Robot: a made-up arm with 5 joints.
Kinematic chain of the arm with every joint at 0, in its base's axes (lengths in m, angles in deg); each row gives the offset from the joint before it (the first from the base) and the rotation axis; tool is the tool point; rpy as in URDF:
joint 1: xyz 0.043 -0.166 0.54 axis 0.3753 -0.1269 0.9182
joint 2: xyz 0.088 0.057 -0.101 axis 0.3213 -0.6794 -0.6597
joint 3: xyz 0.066 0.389 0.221 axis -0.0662 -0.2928 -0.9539
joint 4: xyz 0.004 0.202 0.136 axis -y
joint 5: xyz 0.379 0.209 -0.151 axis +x
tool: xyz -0.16 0.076 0.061 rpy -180 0 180
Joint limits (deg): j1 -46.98..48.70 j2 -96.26..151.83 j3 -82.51..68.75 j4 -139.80..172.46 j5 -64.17..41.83
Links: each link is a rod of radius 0.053 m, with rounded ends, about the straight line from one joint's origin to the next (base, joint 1, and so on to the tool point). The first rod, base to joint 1, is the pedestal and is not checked.
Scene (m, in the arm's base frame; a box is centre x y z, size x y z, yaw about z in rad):
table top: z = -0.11
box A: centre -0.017 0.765 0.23 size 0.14 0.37 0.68 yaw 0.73
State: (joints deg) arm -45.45 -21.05 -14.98 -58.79 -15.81
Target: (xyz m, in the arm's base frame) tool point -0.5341 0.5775 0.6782
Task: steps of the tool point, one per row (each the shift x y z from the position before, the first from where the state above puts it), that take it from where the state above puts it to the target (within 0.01 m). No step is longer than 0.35 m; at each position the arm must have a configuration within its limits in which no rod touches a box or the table.
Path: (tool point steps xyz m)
1: 0.0405 -0.0312 0.0977
2: -0.0124 -0.0433 0.0706
3: -0.0403 -0.0528 0.0324
4: -0.1826 0.0611 0.0041
5: -0.1530 0.0065 0.0988
6: -0.0759 -0.0469 0.1463
7: 0.0150 -0.0810 0.1384
8: -0.3110 0.1220 -0.1014
9: -0.2040 0.0514 -0.0838
10: -0.1192 0.0244 0.0567

